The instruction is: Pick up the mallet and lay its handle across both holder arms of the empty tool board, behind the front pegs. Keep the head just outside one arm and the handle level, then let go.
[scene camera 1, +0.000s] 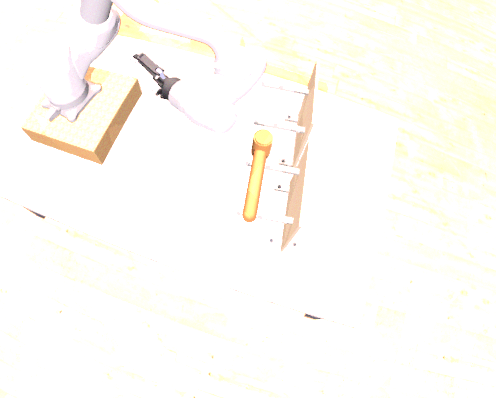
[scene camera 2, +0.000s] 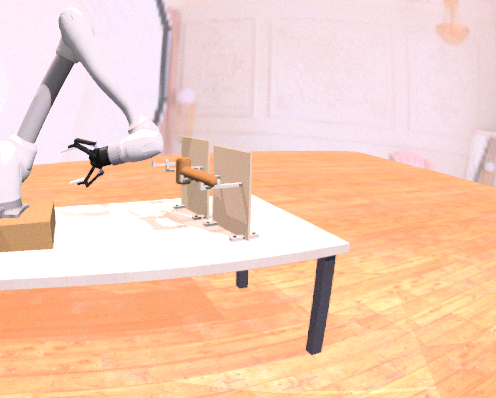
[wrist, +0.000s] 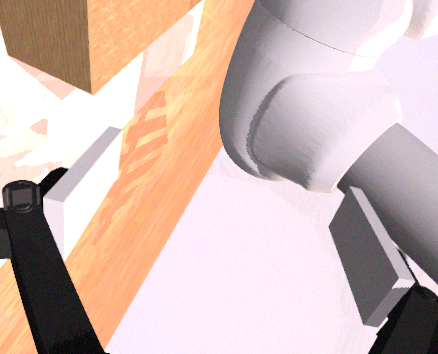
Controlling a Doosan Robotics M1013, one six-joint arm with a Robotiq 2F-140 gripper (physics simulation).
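Places are measured from the arm's base along level axes (x right, y back, z down), in centimetres.
Where they show: gripper, fingertip midpoint: [scene camera 1: 138, 68] [scene camera 2: 65, 167] [wrist: 232, 181]; arm's base, origin of the base link: [scene camera 1: 71, 97] [scene camera 2: 5, 212].
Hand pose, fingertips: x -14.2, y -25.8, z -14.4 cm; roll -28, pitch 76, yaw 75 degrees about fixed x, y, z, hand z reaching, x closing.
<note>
Each offset is from my fingertips to the centre of the thing. "*": to the spot under its first point. Level surfaces: height alone.
The mallet @[dy -52.4, dx +15.4, dz +2.6 cm] [scene camera 1: 255, 182] [scene camera 2: 200, 176] lies with its handle across the two arms of the nearer tool board @[dy -60.2, dx +15.4, dz +8.8 cm] [scene camera 1: 296, 195] [scene camera 2: 232, 192]. The handle is behind the front pegs as far as these show, and looks about level. Its head @[* dy -49.6, dx +6.9, dz -2.2 cm] [scene camera 1: 262, 142] [scene camera 2: 183, 170] is just outside one arm [scene camera 1: 280, 168], on the side towards the other board. The other tool board @[dy -50.9, dx -13.0, dz +8.0 cm] [scene camera 1: 308, 110] [scene camera 2: 196, 175] has empty arms. My gripper [scene camera 1: 139, 57] [scene camera 2: 70, 166] [wrist: 232, 181] is open and empty, well away from the mallet, pointing back towards the arm's base side. The mallet does not show in the wrist view.
Both boards stand on feet on the white table @[dz +24.1 cm] [scene camera 1: 350, 200] [scene camera 2: 290, 245]. The robot base stands on a wooden block [scene camera 1: 117, 120] [scene camera 2: 30, 230], which also shows in the wrist view [wrist: 50, 40]. The robot's own arm [wrist: 310, 115] crosses the wrist view's upper right.
</note>
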